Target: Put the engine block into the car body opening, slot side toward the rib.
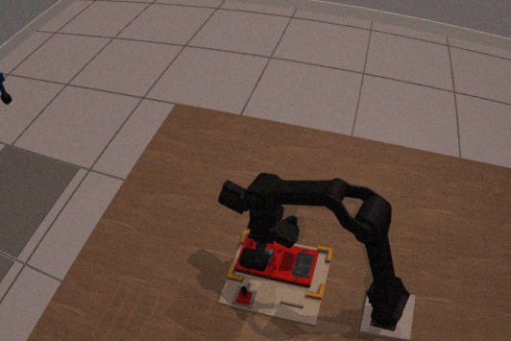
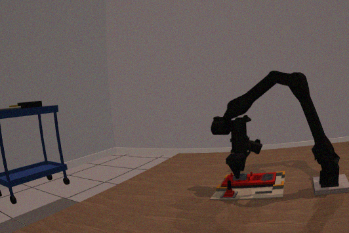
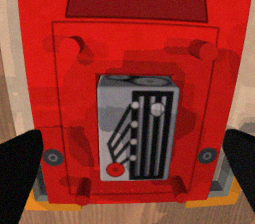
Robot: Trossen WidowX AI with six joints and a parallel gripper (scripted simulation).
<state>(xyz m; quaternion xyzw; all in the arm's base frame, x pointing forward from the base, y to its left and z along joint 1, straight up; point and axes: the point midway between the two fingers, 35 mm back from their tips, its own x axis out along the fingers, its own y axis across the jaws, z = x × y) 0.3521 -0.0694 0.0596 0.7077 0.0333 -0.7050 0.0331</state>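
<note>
My gripper tip is 20 mm above the engine block.
</note>
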